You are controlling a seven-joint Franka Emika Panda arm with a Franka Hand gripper.
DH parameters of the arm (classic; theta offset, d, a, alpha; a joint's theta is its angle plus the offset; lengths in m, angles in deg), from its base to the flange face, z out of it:
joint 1: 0 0.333 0 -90
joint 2: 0 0 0 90
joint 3: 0 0.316 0.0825 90
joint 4: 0 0 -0.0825 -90
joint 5: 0 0.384 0 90
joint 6: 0 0 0.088 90
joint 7: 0 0.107 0 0
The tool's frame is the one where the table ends.
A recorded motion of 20 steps. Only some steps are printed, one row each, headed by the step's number.
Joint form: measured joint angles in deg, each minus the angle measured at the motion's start. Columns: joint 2, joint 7, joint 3, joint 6, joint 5, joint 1, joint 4.
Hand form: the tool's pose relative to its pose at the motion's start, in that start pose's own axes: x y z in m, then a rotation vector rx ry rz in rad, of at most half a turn. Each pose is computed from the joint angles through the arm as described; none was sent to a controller.
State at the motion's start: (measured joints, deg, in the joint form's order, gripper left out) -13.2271 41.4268 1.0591 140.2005 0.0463 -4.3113 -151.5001
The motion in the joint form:
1: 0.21 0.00 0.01 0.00 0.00 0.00 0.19
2: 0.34 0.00 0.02 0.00 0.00 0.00 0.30
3: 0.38 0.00 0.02 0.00 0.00 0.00 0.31
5: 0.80 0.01 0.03 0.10 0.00 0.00 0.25
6: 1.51 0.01 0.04 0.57 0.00 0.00 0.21
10: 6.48 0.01 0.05 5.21 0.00 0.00 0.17
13: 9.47 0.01 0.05 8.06 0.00 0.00 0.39
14: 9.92 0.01 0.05 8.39 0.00 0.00 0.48
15: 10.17 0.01 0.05 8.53 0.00 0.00 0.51
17: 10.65 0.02 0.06 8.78 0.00 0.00 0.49
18: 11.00 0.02 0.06 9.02 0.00 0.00 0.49
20: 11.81 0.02 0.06 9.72 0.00 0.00 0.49
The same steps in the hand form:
1: 0.0008 -0.0008 0.0002 -0.0002 -0.0003 -0.0002
2: 0.0012 -0.0012 0.0004 -0.0004 -0.0005 -0.0004
3: 0.0012 -0.0013 0.0006 -0.0008 -0.0010 -0.0004
5: 0.0009 -0.0011 0.0039 -0.0051 -0.0060 -0.0004
6: 0.0010 -0.0013 0.0087 -0.0082 -0.0098 -0.0006
10: 0.0042 -0.0045 0.0384 -0.0113 -0.0156 -0.0010
13: 0.0066 -0.0067 0.0549 -0.0096 -0.0152 -0.0010
14: 0.0070 -0.0072 0.0572 -0.0098 -0.0157 -0.0010
15: 0.0071 -0.0073 0.0586 -0.0107 -0.0168 -0.0010
17: 0.0068 -0.0071 0.0619 -0.0135 -0.0202 -0.0010
18: 0.0067 -0.0071 0.0642 -0.0147 -0.0217 -0.0010
20: 0.0067 -0.0071 0.0692 -0.0157 -0.0233 -0.0010

